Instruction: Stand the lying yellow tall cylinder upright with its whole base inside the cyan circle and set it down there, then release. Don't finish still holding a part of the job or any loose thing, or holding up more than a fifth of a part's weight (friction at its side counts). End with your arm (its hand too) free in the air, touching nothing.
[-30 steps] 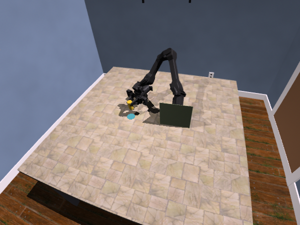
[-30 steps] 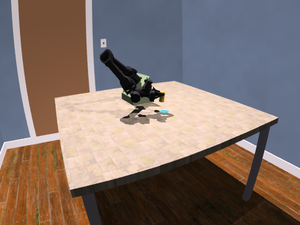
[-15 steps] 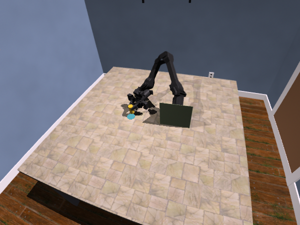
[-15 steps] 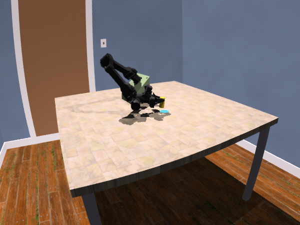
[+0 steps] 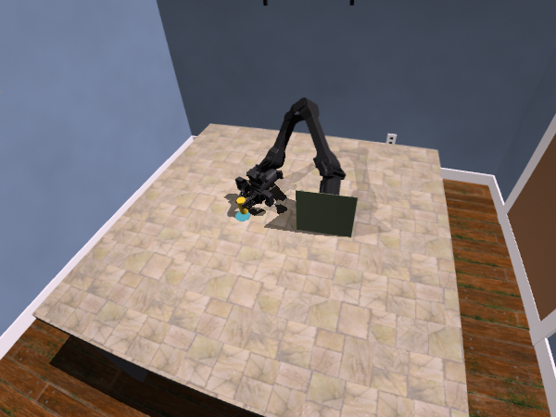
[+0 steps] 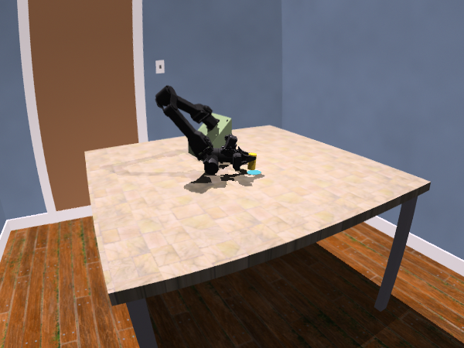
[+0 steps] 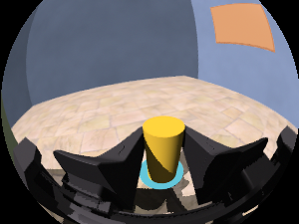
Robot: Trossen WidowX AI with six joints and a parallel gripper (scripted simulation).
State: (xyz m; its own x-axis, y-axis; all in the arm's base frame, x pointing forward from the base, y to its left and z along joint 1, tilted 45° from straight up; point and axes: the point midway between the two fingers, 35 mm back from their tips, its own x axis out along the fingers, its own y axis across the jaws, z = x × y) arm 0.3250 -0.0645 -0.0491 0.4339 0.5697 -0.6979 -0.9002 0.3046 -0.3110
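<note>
My hand is 7 cm above the cyan circle, 3 cm to the right of it and 1 cm short of it. Round my hand: yellow tall cylinder (2 cm to the left, 2 cm below, 1 cm ahead).
</note>
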